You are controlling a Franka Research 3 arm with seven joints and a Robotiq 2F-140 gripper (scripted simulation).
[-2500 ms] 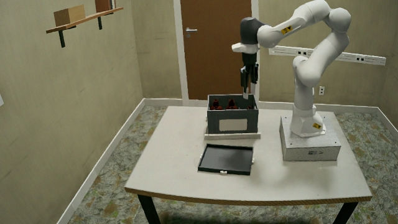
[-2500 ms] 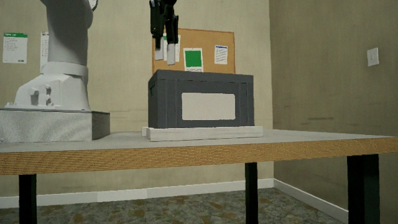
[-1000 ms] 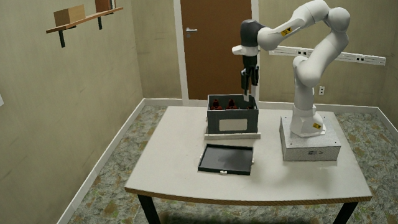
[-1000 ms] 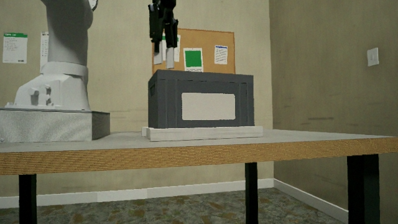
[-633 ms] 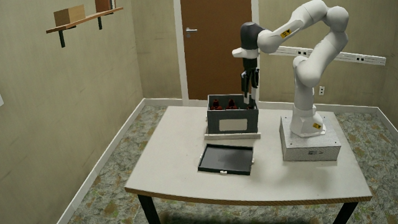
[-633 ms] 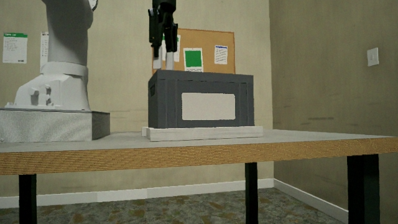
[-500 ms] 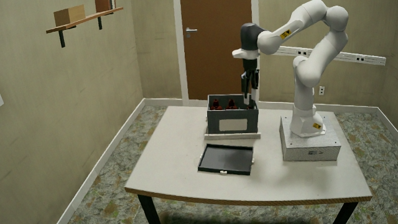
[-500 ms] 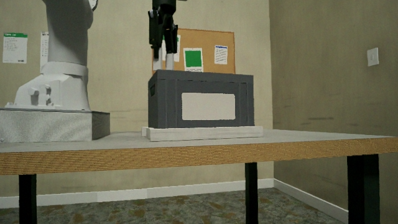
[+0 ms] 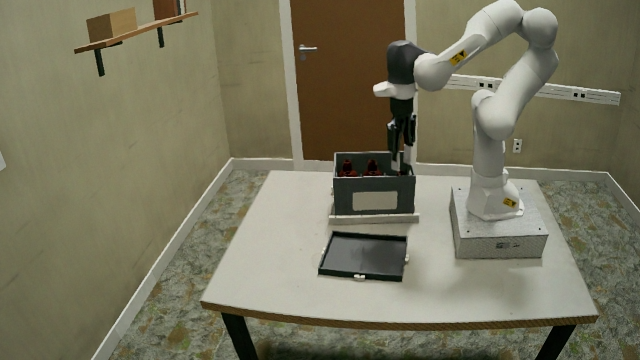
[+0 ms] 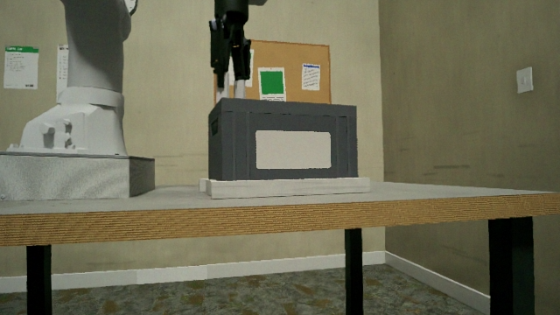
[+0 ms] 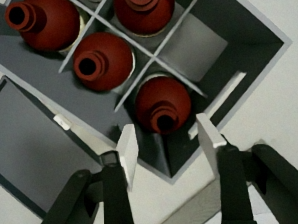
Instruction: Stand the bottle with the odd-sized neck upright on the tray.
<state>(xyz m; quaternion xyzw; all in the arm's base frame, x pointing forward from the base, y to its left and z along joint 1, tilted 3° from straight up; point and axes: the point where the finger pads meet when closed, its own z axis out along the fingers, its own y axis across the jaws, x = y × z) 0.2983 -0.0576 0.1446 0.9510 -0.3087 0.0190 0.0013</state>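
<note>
My gripper is now 130 mm above the dark grey crate, 100 mm short of it and 30 mm to the left of it. The rest, counted from my hand: dark tray (260 mm to the left, 200 mm below, 90 mm ahead).
</note>
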